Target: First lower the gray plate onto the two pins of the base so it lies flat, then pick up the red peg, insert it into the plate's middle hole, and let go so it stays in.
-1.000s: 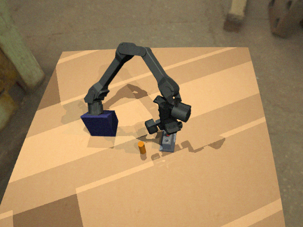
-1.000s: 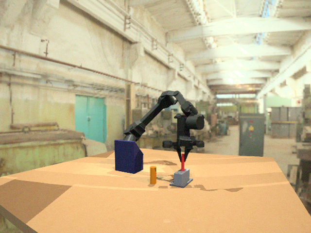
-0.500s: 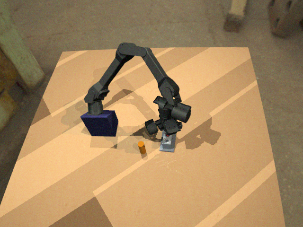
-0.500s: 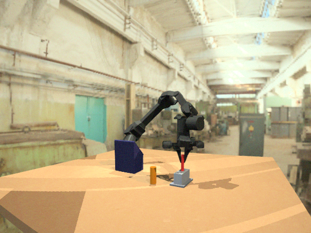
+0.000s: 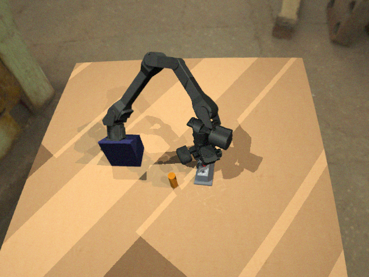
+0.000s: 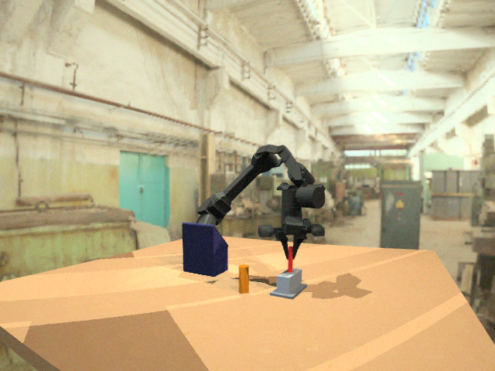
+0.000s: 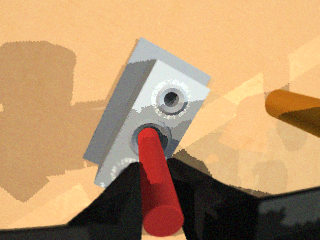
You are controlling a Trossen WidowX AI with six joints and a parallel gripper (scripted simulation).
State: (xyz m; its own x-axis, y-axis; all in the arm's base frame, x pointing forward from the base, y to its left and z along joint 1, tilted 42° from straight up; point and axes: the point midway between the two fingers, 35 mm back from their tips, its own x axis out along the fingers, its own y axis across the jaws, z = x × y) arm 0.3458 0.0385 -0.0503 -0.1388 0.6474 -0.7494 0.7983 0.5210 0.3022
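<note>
The red peg lies right at my gripper tip. Also, from my gripper tip: gray plate (5 cm below); orange cylinder (11 cm behind, 8 cm to the right, 6 cm below); flat gray base (9 cm below).
</note>
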